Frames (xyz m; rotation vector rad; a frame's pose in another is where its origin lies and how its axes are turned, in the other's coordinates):
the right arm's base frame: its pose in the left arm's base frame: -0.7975 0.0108 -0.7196 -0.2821 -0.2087 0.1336
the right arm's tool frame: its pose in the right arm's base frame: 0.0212 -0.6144 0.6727 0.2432 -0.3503 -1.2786
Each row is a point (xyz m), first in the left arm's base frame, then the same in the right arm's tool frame.
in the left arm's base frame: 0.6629 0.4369 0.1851
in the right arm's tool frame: -0.1893 1.6025 -0.6544
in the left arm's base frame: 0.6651 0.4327 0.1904
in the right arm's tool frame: -0.1828 1.6043 -0.6523
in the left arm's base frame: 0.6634 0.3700 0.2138
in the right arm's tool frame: -0.1201 1.5819 -0.6451
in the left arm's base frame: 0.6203 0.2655 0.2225
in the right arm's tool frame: -0.0414 1.5011 -0.6335
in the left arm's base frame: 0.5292 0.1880 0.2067
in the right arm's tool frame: -0.0111 1.3871 -0.6081
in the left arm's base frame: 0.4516 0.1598 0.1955
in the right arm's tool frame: -0.0162 1.3099 -0.5772
